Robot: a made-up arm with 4 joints.
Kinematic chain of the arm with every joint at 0, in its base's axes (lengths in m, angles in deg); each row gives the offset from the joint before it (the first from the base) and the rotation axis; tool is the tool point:
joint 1: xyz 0 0 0.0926 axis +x
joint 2: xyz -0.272 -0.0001 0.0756 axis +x
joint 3: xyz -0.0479 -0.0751 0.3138 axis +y
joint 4: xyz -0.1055 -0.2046 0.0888 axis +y
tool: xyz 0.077 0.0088 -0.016
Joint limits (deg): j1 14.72..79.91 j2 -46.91..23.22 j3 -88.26..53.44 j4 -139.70..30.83
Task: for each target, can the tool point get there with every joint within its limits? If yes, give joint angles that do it. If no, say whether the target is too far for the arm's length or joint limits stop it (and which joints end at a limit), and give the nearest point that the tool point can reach.
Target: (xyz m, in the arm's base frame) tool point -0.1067 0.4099 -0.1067
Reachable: no: joint limits stop it (at a limit: joint 1, joint 2, joint 3, joint 4) | nearest point -0.4753 -0.1732 -0.1955 | short by 0.696 m
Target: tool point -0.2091 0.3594 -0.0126
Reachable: no: joint limits stop it (at a limit: joint 1, joint 2, joint 3, joint 4) | nearest point -0.4753 -0.1732 -0.1955 | short by 0.623 m
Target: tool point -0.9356 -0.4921 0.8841
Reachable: no: too far | nearest point -0.4989 -0.3099 0.5911 | short by 0.557 m
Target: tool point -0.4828 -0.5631 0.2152
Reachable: yes | joints 67.59 -21.03 -24.94 -99.03
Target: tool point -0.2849 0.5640 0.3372
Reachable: no: joint limits stop it (at a limit: joint 1, joint 2) | nearest point -0.2849 -0.0057 0.6958 | short by 0.673 m
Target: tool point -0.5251 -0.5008 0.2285
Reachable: yes | joints 55.03 -14.11 -38.83 -121.82
